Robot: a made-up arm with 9 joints.
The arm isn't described. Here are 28 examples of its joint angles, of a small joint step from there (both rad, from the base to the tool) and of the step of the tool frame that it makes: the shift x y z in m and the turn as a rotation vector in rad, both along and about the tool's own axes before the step.
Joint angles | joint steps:
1: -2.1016 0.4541 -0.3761 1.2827 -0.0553 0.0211 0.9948 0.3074 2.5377 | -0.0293 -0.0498 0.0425 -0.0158 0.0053 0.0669 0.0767 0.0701 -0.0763
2: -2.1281 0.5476 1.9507 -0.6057 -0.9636 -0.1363 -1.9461 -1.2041 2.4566 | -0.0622 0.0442 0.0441 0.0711 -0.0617 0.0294 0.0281 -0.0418 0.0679
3: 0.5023 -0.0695 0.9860 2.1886 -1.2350 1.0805 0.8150 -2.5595 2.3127 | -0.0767 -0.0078 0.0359 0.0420 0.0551 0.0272 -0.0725 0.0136 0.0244
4: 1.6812 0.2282 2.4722 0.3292 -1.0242 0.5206 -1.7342 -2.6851 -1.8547 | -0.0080 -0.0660 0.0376 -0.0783 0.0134 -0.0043 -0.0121 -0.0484 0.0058
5: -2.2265 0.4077 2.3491 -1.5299 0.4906 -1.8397 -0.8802 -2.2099 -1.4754 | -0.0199 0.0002 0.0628 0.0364 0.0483 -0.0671 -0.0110 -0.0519 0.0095
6: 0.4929 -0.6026 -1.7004 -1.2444 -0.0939 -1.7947 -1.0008 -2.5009 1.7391 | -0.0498 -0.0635 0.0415 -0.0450 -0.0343 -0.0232 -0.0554 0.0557 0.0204
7: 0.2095 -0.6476 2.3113 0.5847 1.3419 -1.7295 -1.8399 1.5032 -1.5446 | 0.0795 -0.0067 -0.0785 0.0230 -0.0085 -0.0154 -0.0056 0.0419 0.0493
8: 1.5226 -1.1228 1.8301 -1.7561 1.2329 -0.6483 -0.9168 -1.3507 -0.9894 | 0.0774 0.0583 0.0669 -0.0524 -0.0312 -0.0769 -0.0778 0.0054 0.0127
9: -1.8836 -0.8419 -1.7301 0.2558 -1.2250 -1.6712 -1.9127 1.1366 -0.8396 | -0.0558 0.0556 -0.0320 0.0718 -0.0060 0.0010 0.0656 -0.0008 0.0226
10: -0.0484 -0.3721 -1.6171 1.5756 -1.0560 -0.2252 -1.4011 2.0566 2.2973 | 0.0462 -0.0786 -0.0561 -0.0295 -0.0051 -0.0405 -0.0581 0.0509 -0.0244
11: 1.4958 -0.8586 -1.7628 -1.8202 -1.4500 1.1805 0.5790 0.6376 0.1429 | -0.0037 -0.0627 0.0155 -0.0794 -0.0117 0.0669 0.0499 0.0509 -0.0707
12: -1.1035 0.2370 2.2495 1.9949 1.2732 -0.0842 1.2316 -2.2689 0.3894 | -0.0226 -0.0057 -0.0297 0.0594 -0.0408 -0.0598 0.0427 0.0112 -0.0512
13: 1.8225 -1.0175 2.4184 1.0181 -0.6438 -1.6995 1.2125 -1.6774 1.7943 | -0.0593 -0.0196 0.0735 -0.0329 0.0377 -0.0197 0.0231 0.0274 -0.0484
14: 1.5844 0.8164 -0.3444 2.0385 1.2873 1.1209 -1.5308 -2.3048 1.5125 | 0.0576 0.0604 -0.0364 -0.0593 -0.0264 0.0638 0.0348 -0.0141 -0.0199
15: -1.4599 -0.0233 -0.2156 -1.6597 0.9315 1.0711 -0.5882 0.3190 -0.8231 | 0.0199 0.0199 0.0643 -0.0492 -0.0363 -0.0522 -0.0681 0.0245 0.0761
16: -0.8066 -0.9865 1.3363 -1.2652 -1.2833 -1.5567 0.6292 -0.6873 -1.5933 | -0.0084 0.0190 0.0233 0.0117 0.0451 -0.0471 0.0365 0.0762 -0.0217
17: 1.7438 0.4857 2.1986 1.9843 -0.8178 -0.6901 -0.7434 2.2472 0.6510 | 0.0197 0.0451 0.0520 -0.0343 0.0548 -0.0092 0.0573 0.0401 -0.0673
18: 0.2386 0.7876 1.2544 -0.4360 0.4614 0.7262 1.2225 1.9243 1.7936 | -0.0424 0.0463 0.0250 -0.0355 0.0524 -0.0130 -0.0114 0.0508 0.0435
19: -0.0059 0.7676 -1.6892 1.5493 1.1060 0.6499 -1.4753 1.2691 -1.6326 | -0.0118 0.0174 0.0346 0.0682 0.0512 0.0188 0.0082 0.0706 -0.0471
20: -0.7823 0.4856 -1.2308 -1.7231 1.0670 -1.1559 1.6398 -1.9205 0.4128 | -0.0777 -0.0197 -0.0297 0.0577 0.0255 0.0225 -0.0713 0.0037 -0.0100
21: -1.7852 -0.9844 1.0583 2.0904 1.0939 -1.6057 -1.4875 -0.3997 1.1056 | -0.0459 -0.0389 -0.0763 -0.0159 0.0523 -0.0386 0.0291 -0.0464 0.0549
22: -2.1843 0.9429 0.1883 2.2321 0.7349 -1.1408 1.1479 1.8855 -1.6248 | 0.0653 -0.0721 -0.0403 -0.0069 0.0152 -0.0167 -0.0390 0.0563 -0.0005
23: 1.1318 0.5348 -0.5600 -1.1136 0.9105 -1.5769 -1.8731 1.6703 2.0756 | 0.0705 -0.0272 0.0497 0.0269 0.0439 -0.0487 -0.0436 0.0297 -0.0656
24: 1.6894 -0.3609 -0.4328 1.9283 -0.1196 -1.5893 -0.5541 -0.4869 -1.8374 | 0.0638 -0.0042 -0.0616 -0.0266 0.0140 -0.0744 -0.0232 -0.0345 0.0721
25: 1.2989 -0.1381 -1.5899 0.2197 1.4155 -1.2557 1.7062 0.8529 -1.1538 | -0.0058 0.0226 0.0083 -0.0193 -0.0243 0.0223 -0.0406 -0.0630 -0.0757
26: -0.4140 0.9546 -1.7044 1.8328 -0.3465 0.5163 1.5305 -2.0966 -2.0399 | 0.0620 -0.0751 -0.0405 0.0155 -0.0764 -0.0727 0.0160 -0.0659 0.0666
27: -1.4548 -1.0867 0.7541 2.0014 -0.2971 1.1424 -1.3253 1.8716 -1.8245 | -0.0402 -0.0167 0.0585 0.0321 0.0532 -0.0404 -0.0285 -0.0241 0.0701
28: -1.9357 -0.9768 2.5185 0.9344 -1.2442 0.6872 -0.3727 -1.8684 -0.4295 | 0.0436 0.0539 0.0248 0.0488 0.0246 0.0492 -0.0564 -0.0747 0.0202
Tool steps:
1: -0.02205 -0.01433 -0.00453 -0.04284 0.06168 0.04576
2: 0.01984 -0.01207 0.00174 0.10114 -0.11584 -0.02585
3: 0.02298 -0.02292 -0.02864 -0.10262 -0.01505 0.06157
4: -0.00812 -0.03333 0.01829 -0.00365 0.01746 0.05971
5: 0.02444 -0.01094 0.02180 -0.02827 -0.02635 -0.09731
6: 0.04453 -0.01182 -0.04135 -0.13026 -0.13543 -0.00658
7: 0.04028 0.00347 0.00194 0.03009 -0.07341 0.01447
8: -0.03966 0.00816 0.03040 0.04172 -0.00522 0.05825
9: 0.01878 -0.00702 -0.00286 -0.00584 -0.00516 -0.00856
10: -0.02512 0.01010 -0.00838 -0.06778 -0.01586 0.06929
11: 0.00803 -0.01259 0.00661 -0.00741 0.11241 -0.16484
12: -0.03428 -0.02562 -0.01687 -0.06345 0.00925 0.13172
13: -0.01278 0.02048 -0.00364 -0.00975 -0.04231 0.03560
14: -0.04099 0.01412 -0.03378 0.14648 0.12737 -0.03836
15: 0.01292 -0.00472 -0.00067 0.00848 -0.13741 0.05958
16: -0.00320 -0.00420 -0.01295 0.03983 0.01250 0.02546
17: 0.01126 -0.00142 -0.01518 -0.00489 0.04363 -0.12071
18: 0.00523 -0.00111 0.01454 -0.10013 -0.07934 0.03796
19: -0.00164 0.02731 0.01251 0.13211 0.03001 -0.06827
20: 0.05319 0.01445 0.00310 0.06373 -0.04170 -0.10092
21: 0.03754 0.03542 0.01138 0.07262 -0.05700 -0.01593
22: 0.03172 -0.02820 -0.01314 0.05320 -0.00871 -0.06245
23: 0.04676 0.05669 -0.01050 -0.12075 0.09274 0.14251
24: -0.00199 0.01423 0.00461 0.05164 -0.11787 -0.00374
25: -0.01669 -0.00162 -0.02575 -0.03812 0.01948 -0.01905
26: -0.01422 -0.03395 0.00270 -0.09626 -0.14913 0.01668
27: 0.00495 0.02286 -0.01585 0.04150 -0.18865 0.02838
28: -0.00784 0.03013 0.00789 0.06806 0.09604 0.03005
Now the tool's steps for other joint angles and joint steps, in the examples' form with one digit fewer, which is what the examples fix.
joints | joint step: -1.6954 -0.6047 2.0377 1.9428 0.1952 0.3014 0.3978 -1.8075 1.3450 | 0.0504 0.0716 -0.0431 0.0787 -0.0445 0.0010 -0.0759 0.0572 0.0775
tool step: 0.0137 0.0248 -0.0195 -0.0319 -0.0460 0.0522
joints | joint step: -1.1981 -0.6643 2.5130 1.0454 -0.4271 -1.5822 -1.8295 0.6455 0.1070 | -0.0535 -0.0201 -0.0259 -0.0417 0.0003 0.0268 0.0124 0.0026 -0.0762
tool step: -0.0293 -0.0124 0.0212 -0.0471 0.1244 0.0103
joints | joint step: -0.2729 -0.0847 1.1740 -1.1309 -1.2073 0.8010 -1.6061 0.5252 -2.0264 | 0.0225 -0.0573 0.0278 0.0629 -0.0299 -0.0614 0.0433 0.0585 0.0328
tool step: 0.0507 0.0023 0.0071 0.0608 -0.1054 0.1022
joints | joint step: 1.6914 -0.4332 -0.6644 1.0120 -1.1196 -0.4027 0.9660 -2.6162 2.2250 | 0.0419 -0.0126 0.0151 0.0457 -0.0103 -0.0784 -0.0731 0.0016 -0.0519
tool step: 0.0095 -0.0017 -0.0030 -0.0366 -0.0300 -0.0568
